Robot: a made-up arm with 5 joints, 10 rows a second.
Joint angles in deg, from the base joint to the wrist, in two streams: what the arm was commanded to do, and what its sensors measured. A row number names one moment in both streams.
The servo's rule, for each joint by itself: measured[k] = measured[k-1] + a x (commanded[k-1-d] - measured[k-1]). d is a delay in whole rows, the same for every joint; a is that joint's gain. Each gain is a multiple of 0.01, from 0.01 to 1. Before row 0 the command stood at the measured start. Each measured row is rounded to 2 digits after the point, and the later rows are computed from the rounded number. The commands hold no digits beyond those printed.
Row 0, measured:
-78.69 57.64 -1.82 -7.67 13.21
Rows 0 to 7, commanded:
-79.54 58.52 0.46 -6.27 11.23
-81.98 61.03 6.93 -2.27 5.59
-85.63 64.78 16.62 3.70 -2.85
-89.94 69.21 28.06 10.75 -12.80
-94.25 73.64 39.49 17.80 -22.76
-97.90 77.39 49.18 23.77 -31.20
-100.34 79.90 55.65 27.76 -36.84
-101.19 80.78 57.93 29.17 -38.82
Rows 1 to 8, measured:
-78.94 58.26 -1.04 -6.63 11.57
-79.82 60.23 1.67 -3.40 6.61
-81.50 63.46 6.75 1.85 -1.24
-83.95 67.54 14.00 8.44 -10.83
-86.94 71.87 22.67 15.37 -20.73
-90.12 75.79 31.68 21.59 -29.42
-93.08 78.71 39.83 26.16 -35.58
-95.43 80.18 45.98 28.39 -38.27
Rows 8 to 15, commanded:
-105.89 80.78 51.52 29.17 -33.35
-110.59 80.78 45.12 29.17 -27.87
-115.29 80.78 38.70 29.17 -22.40
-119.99 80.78 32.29 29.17 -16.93
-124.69 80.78 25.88 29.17 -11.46
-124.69 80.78 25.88 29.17 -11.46
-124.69 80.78 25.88 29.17 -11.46
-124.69 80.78 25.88 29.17 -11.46
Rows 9 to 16, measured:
-98.46 80.61 47.86 28.97 -34.19
-101.98 80.73 46.93 29.12 -28.94
-105.84 80.77 44.13 29.16 -23.51
-109.94 80.78 40.10 29.17 -18.05
-114.22 80.78 35.27 29.17 -12.58
-117.26 80.78 32.08 29.17 -11.65
-119.41 80.78 29.97 29.17 -11.49
-120.94 80.78 28.58 29.17 -11.47

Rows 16 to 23, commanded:
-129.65 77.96 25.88 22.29 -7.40
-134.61 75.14 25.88 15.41 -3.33
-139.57 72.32 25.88 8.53 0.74
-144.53 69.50 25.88 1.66 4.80
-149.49 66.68 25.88 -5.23 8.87
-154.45 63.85 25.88 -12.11 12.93
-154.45 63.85 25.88 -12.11 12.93
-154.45 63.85 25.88 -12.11 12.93
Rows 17 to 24, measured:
-123.47 78.78 27.66 24.08 -8.09
-126.70 76.20 27.05 17.66 -4.14
-130.43 73.45 26.65 10.90 -0.09
-134.52 70.65 26.39 4.06 3.97
-138.86 67.83 26.22 -2.81 8.04
-143.38 65.00 26.10 -9.69 12.10
-146.59 64.18 26.03 -11.48 12.79
-148.87 63.95 25.98 -11.95 12.91

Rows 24 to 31, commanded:
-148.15 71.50 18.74 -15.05 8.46
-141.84 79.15 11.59 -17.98 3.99
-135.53 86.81 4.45 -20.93 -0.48
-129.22 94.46 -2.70 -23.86 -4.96
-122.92 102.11 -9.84 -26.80 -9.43
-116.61 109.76 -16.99 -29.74 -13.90
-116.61 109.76 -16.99 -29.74 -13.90
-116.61 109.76 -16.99 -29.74 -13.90
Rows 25 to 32, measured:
-148.66 69.31 23.52 -14.24 9.22
-146.68 76.30 19.46 -17.01 4.88
-143.45 83.76 14.36 -19.91 0.43
-139.32 91.36 8.56 -22.83 -4.04
-134.56 98.99 2.30 -25.77 -8.51
-129.35 106.64 -4.26 -28.71 -12.98
-125.66 108.86 -8.59 -29.47 -13.74
-123.04 109.50 -11.45 -29.67 -13.87

